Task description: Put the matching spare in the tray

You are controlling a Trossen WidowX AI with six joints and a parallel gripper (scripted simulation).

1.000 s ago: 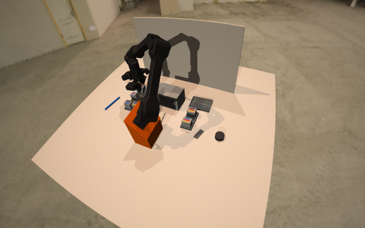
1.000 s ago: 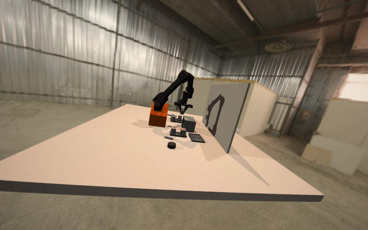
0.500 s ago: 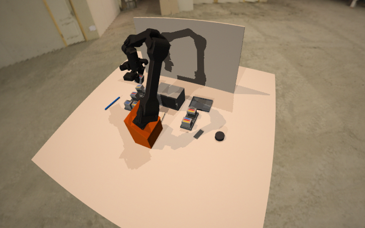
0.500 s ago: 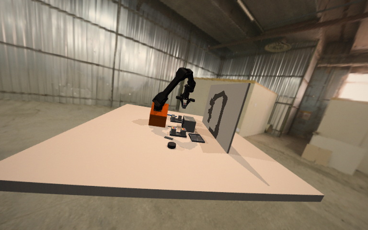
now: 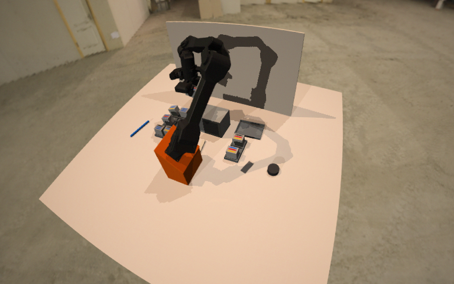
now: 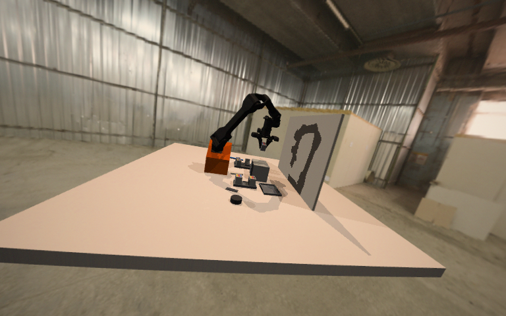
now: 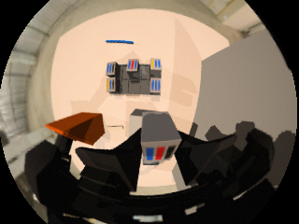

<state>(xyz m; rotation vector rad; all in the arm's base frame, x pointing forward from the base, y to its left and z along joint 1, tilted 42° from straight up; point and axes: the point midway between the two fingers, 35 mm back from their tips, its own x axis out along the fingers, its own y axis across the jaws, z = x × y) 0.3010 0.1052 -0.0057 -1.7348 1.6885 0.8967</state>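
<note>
My gripper tip is 3 cm short of the dark flat tray, 27 cm to the left of it and 18 cm above it. Round my gripper tip: blue pen: 15 cm behind, 29 cm to the left, 17 cm below; mounted unit: 1 cm behind, 8 cm to the right, 13 cm below; tall grey panel: 22 cm ahead, 10 cm to the right, 5 cm above.
</note>
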